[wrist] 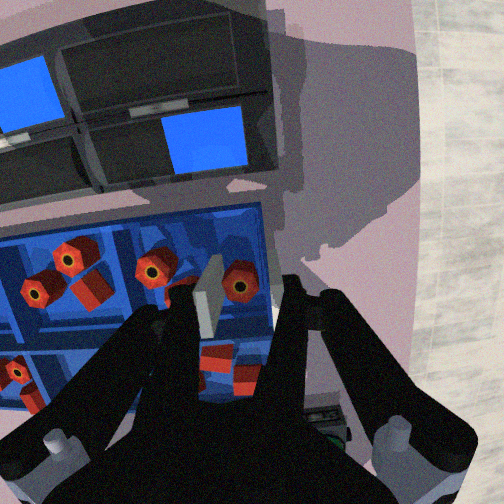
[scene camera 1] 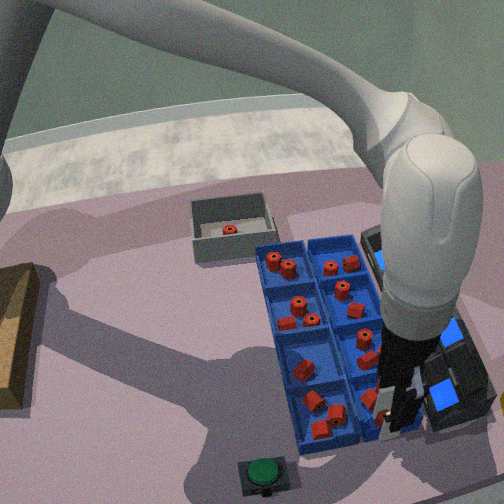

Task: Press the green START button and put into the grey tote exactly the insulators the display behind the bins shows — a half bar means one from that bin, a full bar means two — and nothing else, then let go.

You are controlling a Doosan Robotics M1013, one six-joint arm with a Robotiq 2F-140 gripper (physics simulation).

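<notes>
The grey tote point(scene camera 1: 232, 230) stands behind the blue bins point(scene camera 1: 320, 340) and holds one red insulator point(scene camera 1: 229, 229). The bins hold several red insulators. My gripper point(scene camera 1: 391, 417) is lowered into the nearest right bin. In the wrist view the gripper point(wrist: 245, 300) is open, and its fingers straddle a red insulator point(wrist: 240, 283) with a gap on each side. That insulator also shows in the scene view point(scene camera 1: 382, 417). The display point(scene camera 1: 450, 370) to the right of the bins shows blue bars point(wrist: 205, 140). The green START button point(scene camera 1: 263, 471) sits in front of the bins.
My arm's wrist hides part of the right bin column and the display. A brown wooden box point(scene camera 1: 17, 335) lies at the left edge. The bin walls stand close around my fingers. A pale floor strip point(wrist: 460, 250) runs beside the table.
</notes>
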